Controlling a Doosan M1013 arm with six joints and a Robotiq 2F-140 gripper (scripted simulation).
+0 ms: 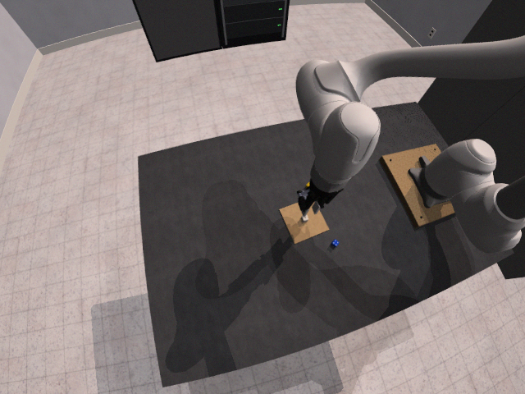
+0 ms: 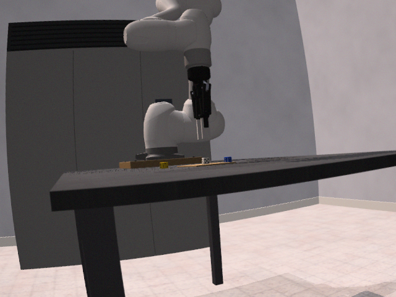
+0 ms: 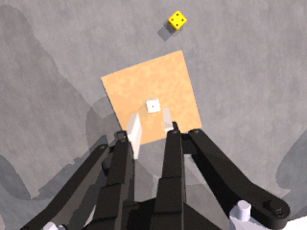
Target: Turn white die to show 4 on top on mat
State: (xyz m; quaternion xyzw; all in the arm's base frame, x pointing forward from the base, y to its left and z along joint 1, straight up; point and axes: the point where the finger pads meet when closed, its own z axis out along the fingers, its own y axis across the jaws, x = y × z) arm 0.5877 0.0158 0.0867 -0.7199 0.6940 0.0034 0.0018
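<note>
Now: the white die 10 cm below my hand. Round my hand: blue die: 11 cm to the left, 11 cm below, 8 cm behind; tan mat: 11 cm below; yellow die: 13 cm to the right, 11 cm below, 6 cm behind.
</note>
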